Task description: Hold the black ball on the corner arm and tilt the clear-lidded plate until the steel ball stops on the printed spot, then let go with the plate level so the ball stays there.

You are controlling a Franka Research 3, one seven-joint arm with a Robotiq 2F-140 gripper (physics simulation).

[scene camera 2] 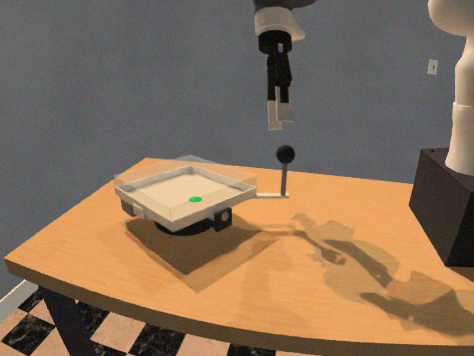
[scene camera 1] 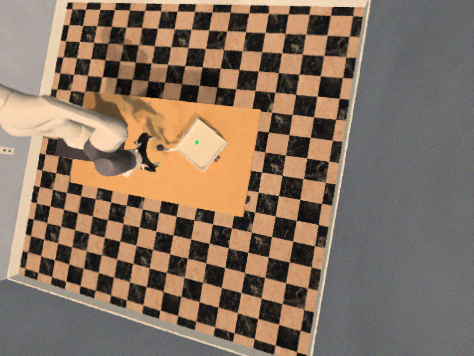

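The pale square plate [scene camera 1: 212, 145] [scene camera 2: 145, 207] has raised walls and a clear lid and sits above the table. A green printed spot [scene camera 1: 197, 142] [scene camera 2: 195, 199] shows on its floor. I cannot make out the steel ball in either view. The black ball [scene camera 1: 160, 148] [scene camera 2: 285, 154] stands on an upright rod at the end of the corner arm [scene camera 2: 270, 195]. My gripper [scene camera 1: 152, 152] [scene camera 2: 280, 123] is open and empty, pointing down. In scene camera 2 its fingertips are above the black ball and apart from it.
The plate rests on a round black base [scene camera 2: 182, 228], with a dark block [scene camera 2: 223, 219] at its near side. The wooden table [scene camera 1: 210, 192] [scene camera 2: 250, 300] carries it. The robot's dark pedestal [scene camera 2: 440, 205] stands at the right in scene camera 2. Shadows of the arm fall across the table.
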